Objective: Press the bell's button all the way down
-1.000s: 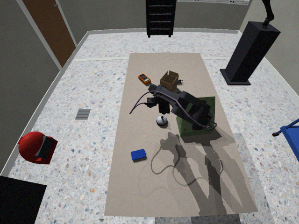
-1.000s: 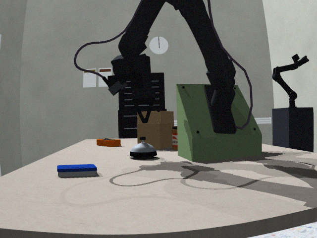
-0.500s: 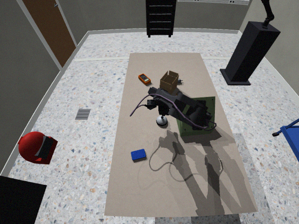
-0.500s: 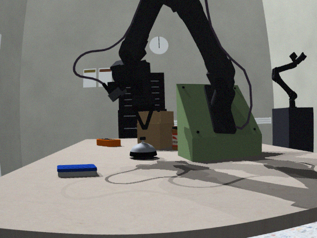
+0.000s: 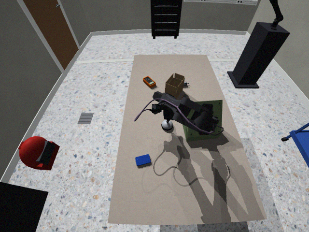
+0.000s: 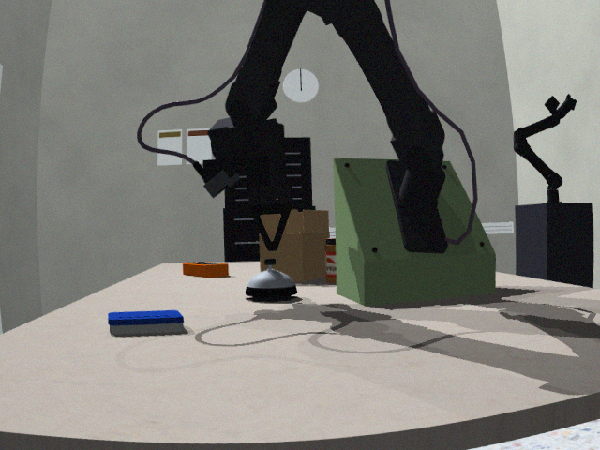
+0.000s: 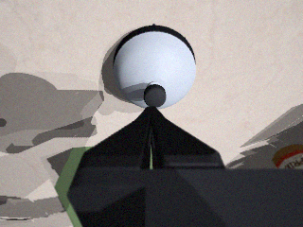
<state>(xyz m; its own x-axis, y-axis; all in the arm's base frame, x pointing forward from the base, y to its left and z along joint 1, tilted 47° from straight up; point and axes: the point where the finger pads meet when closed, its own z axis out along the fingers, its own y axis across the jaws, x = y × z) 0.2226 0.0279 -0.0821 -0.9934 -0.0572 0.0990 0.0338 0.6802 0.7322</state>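
My gripper is now 30 mm above the bell button. Round my hand: bell (50 mm below); then blue block (250 mm to the left, 170 mm ahead, 80 mm below); then can (210 mm to the right, 150 mm behind, 40 mm below).
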